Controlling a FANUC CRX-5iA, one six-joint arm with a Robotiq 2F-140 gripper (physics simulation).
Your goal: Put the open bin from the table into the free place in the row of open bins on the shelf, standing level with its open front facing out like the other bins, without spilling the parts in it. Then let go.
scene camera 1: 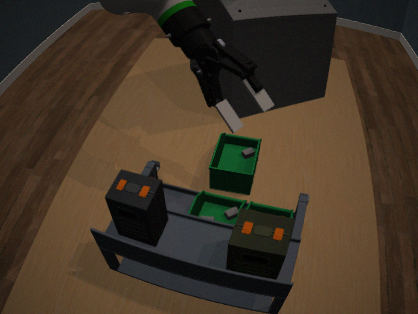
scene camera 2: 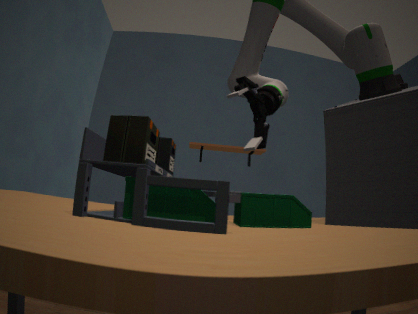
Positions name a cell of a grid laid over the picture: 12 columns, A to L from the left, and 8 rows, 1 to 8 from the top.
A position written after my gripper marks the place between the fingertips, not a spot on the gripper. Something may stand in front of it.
Scene:
my gripper: scene camera 1 H4; scene camera 2 G4

